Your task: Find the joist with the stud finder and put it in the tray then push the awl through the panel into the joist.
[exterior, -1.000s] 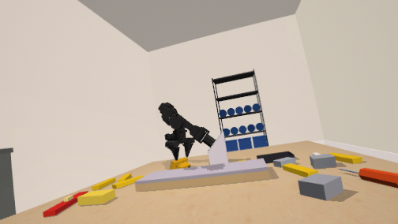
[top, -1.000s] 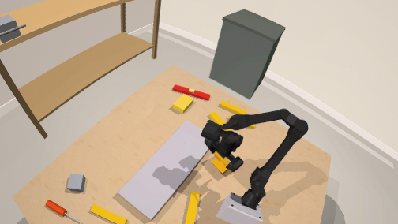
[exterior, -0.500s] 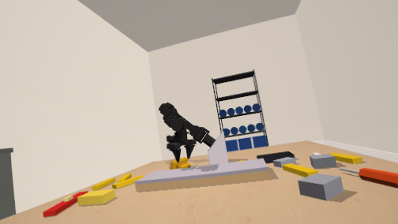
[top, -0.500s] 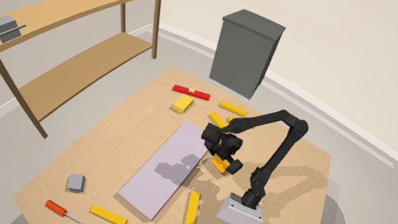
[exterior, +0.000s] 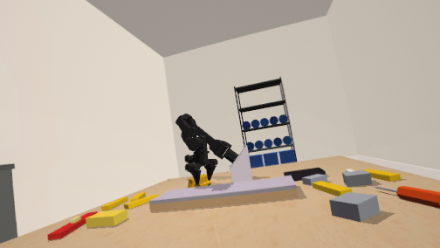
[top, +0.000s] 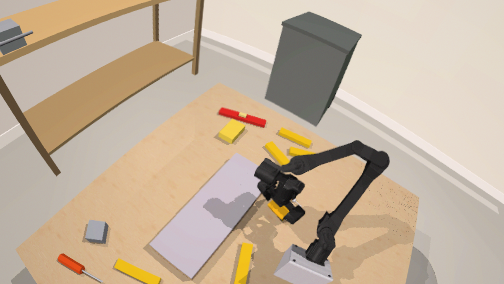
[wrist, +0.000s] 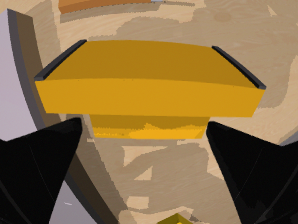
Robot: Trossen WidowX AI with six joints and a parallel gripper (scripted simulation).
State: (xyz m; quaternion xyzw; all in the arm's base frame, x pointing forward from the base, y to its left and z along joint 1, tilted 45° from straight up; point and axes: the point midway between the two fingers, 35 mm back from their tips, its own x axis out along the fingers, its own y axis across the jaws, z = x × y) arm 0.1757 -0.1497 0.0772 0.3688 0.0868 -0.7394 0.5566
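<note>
Now: gripper tip 2 cm past the yellow stud finder and 2 cm above it. Also, from my gripper tip: awl 10 cm to the right, 4 cm behind, 3 cm below; yellow pad 32 cm ahead, 29 cm to the right, 3 cm below; dark tray 46 cm to the left, 3 cm below, 2 cm ahead.
</note>
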